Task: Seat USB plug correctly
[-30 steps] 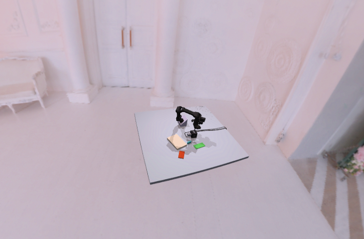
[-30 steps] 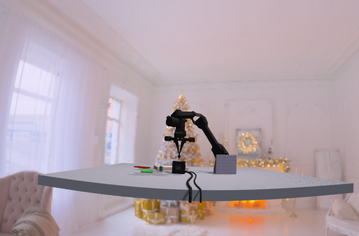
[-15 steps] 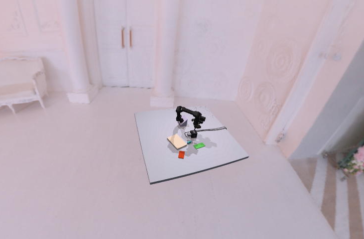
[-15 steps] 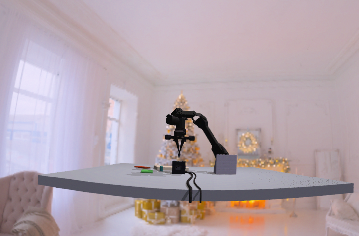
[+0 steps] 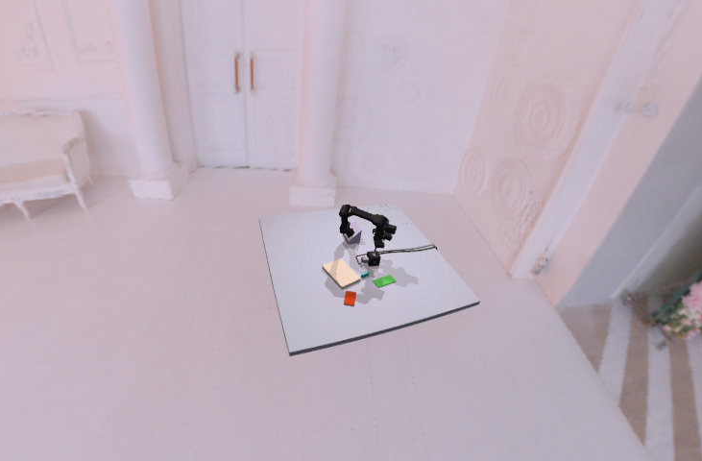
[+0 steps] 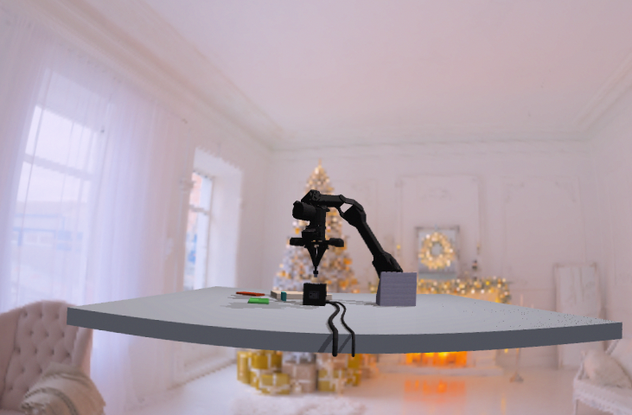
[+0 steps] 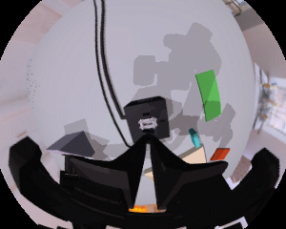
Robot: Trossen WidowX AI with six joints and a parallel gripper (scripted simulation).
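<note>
The dark USB plug lies 20 mm below my gripper tip. Also, from my gripper tip: teal block (130 mm ahead, 110 mm to the right, 120 mm below); then USB socket (10 mm to the right, 70 mm below); then green block (200 mm ahead, 10 mm to the left, 130 mm below).
</note>
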